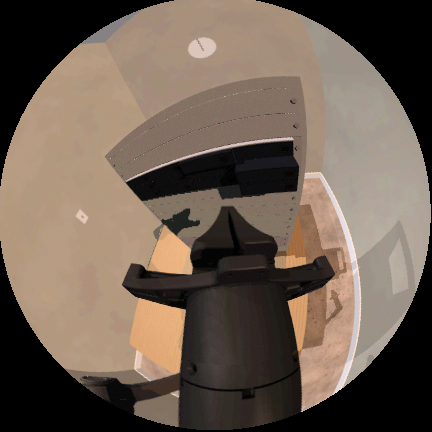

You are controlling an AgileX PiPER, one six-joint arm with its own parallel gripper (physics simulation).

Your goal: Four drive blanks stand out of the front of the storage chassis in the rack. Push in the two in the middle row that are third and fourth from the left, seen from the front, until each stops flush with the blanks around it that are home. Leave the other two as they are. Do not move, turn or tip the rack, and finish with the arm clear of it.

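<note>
The storage chassis (137, 189) is a dark band across the front of the grey rack (215, 112). A dark block of blanks (267, 171) stands out at the chassis's right part. Another raised dark blank (202, 165) shows in the upper row left of it. The blanks are very dark, so their rows, columns and exact depth are hard to tell. My gripper (226, 213) is shut, with its fingertips together and nothing seen between them. The tips show just below the chassis, in front of the lower grey panels, and do not appear to touch a blank.
Lower grey panels (265, 212) of the rack lie behind the fingers, with a dark shadow at left. A wooden table top (160, 310) shows on both sides of the arm. A pale-edged rug (345, 320) lies at right. A round wall clock (202, 47) is above the rack.
</note>
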